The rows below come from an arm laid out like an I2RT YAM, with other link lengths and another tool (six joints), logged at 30 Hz.
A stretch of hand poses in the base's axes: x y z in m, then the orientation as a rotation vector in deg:
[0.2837, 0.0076, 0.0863, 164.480, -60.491, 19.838]
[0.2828, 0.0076, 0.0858, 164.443, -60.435, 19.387]
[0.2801, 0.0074, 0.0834, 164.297, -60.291, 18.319]
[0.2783, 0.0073, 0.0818, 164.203, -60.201, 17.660]
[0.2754, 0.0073, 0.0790, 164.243, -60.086, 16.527]
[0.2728, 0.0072, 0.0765, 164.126, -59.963, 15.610]
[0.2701, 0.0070, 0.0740, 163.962, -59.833, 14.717]
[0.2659, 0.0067, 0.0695, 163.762, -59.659, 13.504]
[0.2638, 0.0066, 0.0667, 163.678, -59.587, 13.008]
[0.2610, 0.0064, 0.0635, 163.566, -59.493, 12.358]
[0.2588, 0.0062, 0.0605, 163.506, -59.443, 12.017]
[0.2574, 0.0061, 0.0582, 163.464, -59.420, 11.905]
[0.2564, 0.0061, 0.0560, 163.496, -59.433, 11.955]
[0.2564, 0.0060, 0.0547, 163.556, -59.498, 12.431]
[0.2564, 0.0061, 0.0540, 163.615, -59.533, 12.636]
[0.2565, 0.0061, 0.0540, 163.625, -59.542, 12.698]
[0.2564, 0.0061, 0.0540, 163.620, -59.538, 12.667]
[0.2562, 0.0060, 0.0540, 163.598, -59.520, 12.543]
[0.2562, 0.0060, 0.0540, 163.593, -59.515, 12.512]
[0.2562, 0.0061, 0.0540, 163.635, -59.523, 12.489]
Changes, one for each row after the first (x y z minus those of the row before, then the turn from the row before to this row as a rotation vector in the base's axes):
[-0.0009, 0.0000, -0.0005, 0.001, 0.306, 0.005]
[-0.0027, -0.0002, -0.0024, -0.049, 0.741, 0.000]
[-0.0018, -0.0001, -0.0016, -0.031, 0.459, 0.000]
[-0.0029, 0.0000, -0.0028, 0.144, 0.732, 0.041]
[-0.0026, -0.0001, -0.0025, -0.021, 0.634, 0.005]
[-0.0027, -0.0002, -0.0025, -0.063, 0.631, -0.004]
[-0.0042, -0.0003, -0.0045, -0.058, 0.851, 0.000]
[-0.0021, -0.0001, -0.0028, -0.023, 0.349, 0.000]
[-0.0028, -0.0002, -0.0032, -0.030, 0.457, 0.000]
[-0.0022, -0.0002, -0.0030, -0.016, 0.240, 0.000]
[-0.0014, -0.0001, -0.0023, -0.027, 0.086, -0.003]
[-0.0010, 0.0000, -0.0022, 0.025, -0.042, 0.003]
[0.0000, -0.0001, -0.0013, 0.000, -0.329, -0.004]
[0.0000, 0.0001, -0.0007, 0.032, -0.151, 0.004]
[0.0001, 0.0000, 0.0000, 0.002, -0.043, 0.000]
[-0.0001, 0.0000, 0.0000, -0.001, 0.022, 0.000]
[-0.0002, -0.0001, 0.0000, -0.006, 0.087, 0.000]
[0.0000, 0.0000, 0.0000, -0.001, 0.022, 0.000]
[0.0000, 0.0001, 0.0000, 0.044, 0.002, 0.007]

